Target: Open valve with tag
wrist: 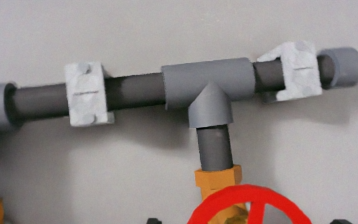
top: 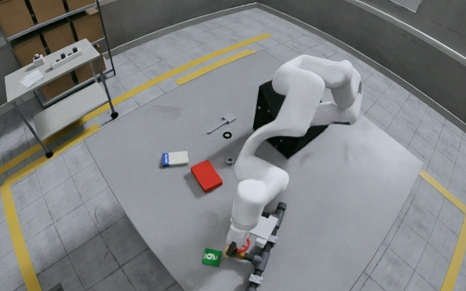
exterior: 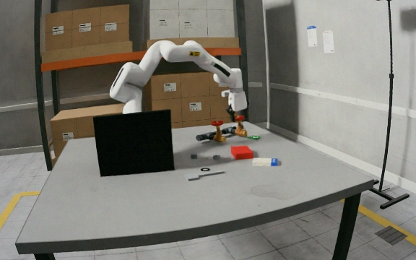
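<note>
Right now the green tag is 7 cm ahead of my hand, 3 cm to the right of it and 11 cm below it. The rest, counted from my hand: grey nut: 23 cm behind, 32 cm to the right, 11 cm below; white-and-blue box: 5 cm behind, 47 cm to the right, 11 cm below; red block: 11 cm behind, 32 cm to the right, 10 cm below.
</note>
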